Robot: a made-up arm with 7 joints.
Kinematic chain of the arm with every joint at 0, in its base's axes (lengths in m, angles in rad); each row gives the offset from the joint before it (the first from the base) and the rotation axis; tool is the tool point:
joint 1: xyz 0 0 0.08 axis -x
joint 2: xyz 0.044 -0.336 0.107 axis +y
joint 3: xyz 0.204 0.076 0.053 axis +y
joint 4: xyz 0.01 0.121 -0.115 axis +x
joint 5: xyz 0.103 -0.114 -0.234 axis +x
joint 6: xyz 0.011 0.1 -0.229 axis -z
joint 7: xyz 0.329 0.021 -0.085 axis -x
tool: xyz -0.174 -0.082 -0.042
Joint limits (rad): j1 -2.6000..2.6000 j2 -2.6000..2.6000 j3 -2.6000..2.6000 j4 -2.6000..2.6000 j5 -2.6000..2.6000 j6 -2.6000..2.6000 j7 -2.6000..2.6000
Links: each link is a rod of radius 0.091 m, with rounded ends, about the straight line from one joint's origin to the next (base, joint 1, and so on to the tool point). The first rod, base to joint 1, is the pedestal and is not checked.
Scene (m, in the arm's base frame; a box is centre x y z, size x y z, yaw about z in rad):
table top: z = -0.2
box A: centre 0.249 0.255 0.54 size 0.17 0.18 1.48 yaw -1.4
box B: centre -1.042 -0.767 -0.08 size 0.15 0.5 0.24 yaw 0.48
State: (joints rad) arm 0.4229 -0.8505 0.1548 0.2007 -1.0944 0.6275 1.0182
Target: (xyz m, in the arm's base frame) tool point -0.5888 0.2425 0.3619
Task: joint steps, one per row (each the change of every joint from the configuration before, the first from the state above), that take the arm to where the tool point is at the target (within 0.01 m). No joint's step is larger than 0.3 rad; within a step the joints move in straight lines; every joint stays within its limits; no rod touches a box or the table.
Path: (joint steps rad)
1: -0.1447 -0.2324 -0.2590 0.0673 0.1872 -0.0211 0.1169
2: -0.1448 -0.2323 -0.2591 0.0673 0.1872 -0.0211 0.1169
3: -0.1447 -0.2324 -0.2590 0.0673 0.1871 -0.0210 0.1170
4: -0.1448 -0.2324 -0.2590 0.0673 0.1872 -0.0211 0.1169
5: 0.0320 -0.2733 -0.1114 0.2174 0.1460 -0.1297 0.0329
6: 0.0319 -0.2734 -0.1114 0.2175 0.1459 -0.1297 0.0330
7: 0.0319 -0.2733 -0.1113 0.2174 0.1460 -0.1298 0.0329

